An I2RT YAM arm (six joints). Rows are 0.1 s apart.
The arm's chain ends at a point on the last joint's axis. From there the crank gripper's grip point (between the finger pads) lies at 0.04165 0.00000 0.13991 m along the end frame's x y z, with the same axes.
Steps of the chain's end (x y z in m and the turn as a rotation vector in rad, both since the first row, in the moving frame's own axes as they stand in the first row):
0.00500, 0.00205, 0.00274, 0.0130, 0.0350, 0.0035
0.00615, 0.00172, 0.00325, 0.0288, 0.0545, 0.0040
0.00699, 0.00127, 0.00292, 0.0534, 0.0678, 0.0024
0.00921, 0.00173, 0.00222, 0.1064, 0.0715, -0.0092
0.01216, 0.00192, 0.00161, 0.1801, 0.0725, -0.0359
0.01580, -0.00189, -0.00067, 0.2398, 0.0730, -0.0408
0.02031, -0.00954, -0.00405, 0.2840, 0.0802, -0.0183
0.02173, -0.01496, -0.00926, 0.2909, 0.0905, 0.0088
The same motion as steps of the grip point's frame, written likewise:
0.00987, 0.00040, 0.00119, 0.0130, 0.0350, 0.0035
0.01372, -0.00209, 0.00072, 0.0288, 0.0545, 0.0040
0.01638, -0.00601, -0.00042, 0.0534, 0.0678, 0.0024
0.01901, -0.01339, -0.00192, 0.1064, 0.0715, -0.0092
0.02165, -0.02451, -0.00415, 0.1801, 0.0725, -0.0359
0.02508, -0.03661, -0.00825, 0.2398, 0.0730, -0.0408
0.03087, -0.04908, -0.01350, 0.2840, 0.0802, -0.0183
0.03420, -0.05407, -0.01936, 0.2909, 0.0905, 0.0088

